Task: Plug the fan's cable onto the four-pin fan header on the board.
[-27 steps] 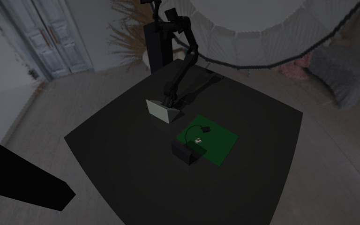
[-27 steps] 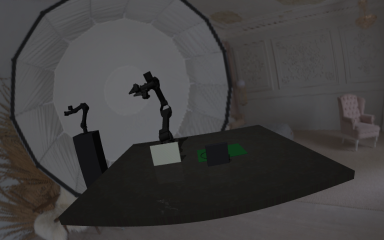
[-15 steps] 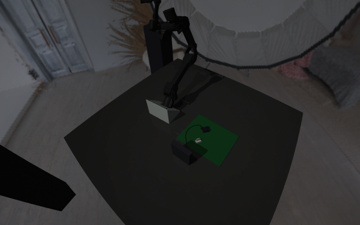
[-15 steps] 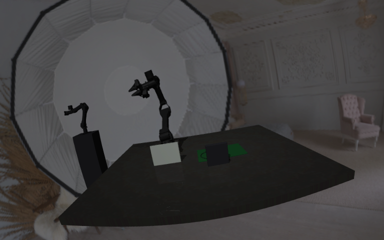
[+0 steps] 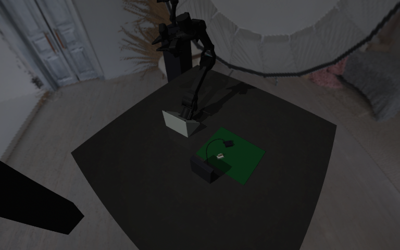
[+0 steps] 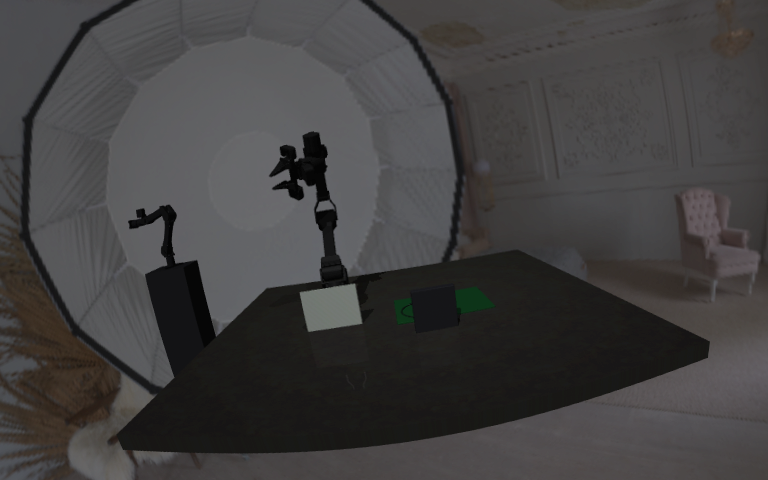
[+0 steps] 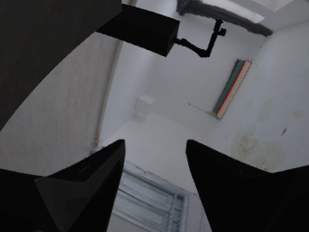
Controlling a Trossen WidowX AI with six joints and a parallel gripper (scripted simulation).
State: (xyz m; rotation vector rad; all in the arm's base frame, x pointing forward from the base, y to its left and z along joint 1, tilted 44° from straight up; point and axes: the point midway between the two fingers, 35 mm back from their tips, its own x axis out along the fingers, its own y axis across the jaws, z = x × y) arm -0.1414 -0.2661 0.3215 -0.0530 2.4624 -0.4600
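The black plug is 440 mm ahead of my gripper tip, 20 mm to the right of it and 470 mm below it. The rest, counted from my gripper tip: fan box: 410 mm ahead, 250 mm to the right, 420 mm below; then green board: 480 mm ahead, 60 mm to the right, 490 mm below.
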